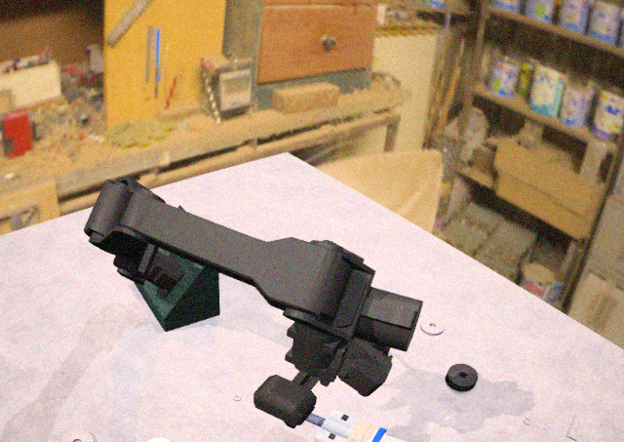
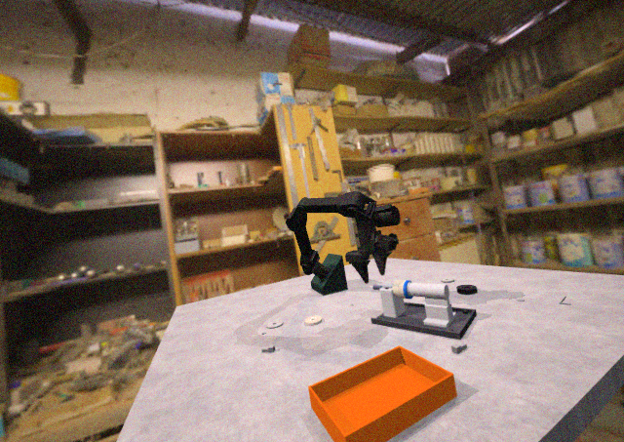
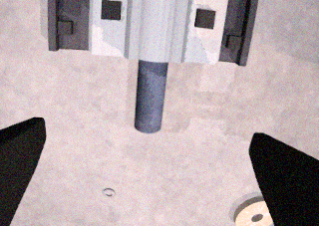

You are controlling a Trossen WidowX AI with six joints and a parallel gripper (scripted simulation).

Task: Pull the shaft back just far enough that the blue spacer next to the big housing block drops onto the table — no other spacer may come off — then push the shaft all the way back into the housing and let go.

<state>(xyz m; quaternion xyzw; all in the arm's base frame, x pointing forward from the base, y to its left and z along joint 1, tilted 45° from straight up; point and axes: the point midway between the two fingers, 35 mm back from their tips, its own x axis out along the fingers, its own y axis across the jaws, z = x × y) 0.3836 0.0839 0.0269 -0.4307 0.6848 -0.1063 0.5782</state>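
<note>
The shaft is 70 mm ahead of my gripper tip, 40 mm to the left of it and 30 mm below it. Round my gripper tip: black ring: 30 mm ahead, 310 mm to the left, 100 mm below; white disc: 80 mm behind, 200 mm to the right, 100 mm below; blue spacer: 90 mm ahead, 50 mm to the left, 30 mm below.
</note>
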